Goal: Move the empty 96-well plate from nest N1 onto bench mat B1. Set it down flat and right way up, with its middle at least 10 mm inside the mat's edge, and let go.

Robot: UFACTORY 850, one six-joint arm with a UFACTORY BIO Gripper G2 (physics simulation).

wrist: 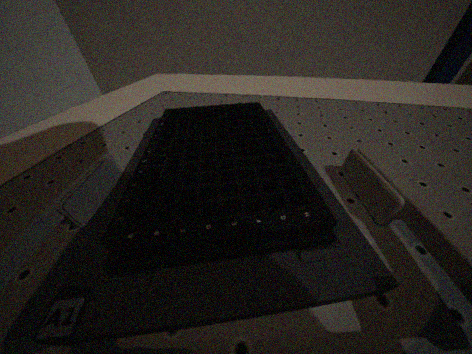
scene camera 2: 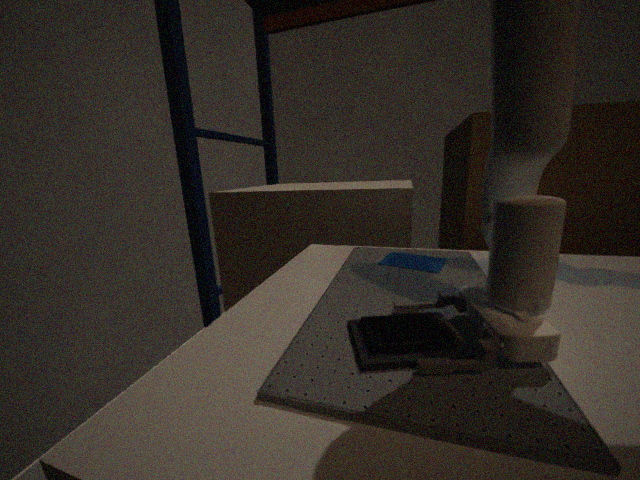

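The black 96-well plate [scene camera 2: 400, 330] [wrist: 225, 170] sits flat and right way up in nest N1 [scene camera 2: 357, 352] [wrist: 215, 300], a dark low holder with an "A1" label at its near left corner in the wrist view. My gripper [scene camera 2: 409, 336] [wrist: 231, 192] is open, with one finger beside each long side of the plate. In the wrist view a gap shows between the right finger and the plate and nest; the left side is too dark to judge well. The blue bench mat B1 [scene camera 2: 413, 262] lies flat near the far end of the board in the scene view.
The perforated grey board [scene camera 2: 310, 361] [wrist: 420, 145] lies on the pale table [scene camera 2: 206, 392] [wrist: 300, 85]. A large box [scene camera 2: 310, 222] stands behind the table, a brown one [scene camera 2: 460, 191] behind the arm. A blue rack post [scene camera 2: 188, 170] rises at the left.
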